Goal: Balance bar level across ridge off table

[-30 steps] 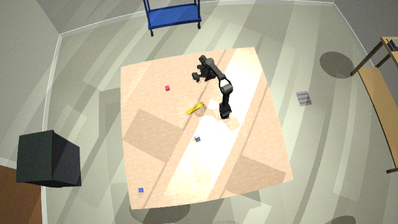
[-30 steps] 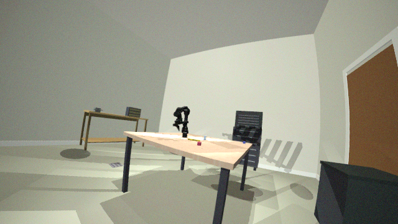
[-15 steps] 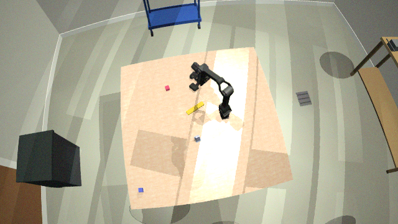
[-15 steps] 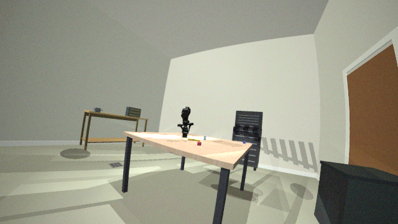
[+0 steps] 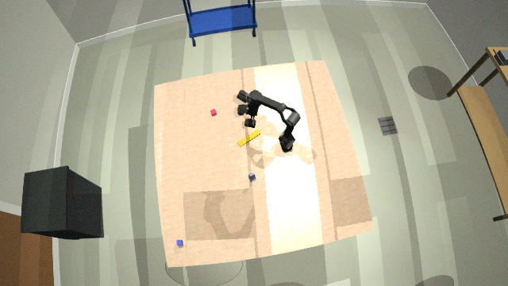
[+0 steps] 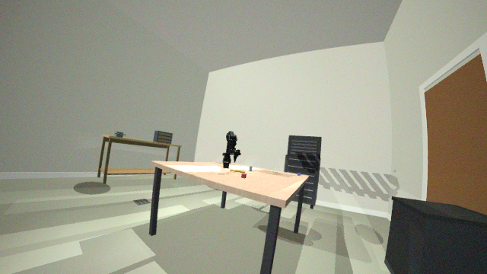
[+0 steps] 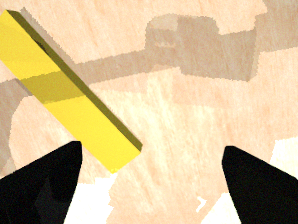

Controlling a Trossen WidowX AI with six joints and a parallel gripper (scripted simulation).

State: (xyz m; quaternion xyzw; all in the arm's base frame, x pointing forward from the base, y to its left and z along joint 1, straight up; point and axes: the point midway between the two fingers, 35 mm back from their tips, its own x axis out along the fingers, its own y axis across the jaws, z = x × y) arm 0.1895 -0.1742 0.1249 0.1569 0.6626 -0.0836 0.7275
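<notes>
The yellow bar is 80 mm below my gripper tip, 70 mm to the left of it and 30 mm ahead of it. From my gripper tip the other things lie so: blue cube: 670 mm to the left, 550 mm ahead, 70 mm below; red cube: 230 mm ahead, 140 mm to the right, 70 mm below.
</notes>
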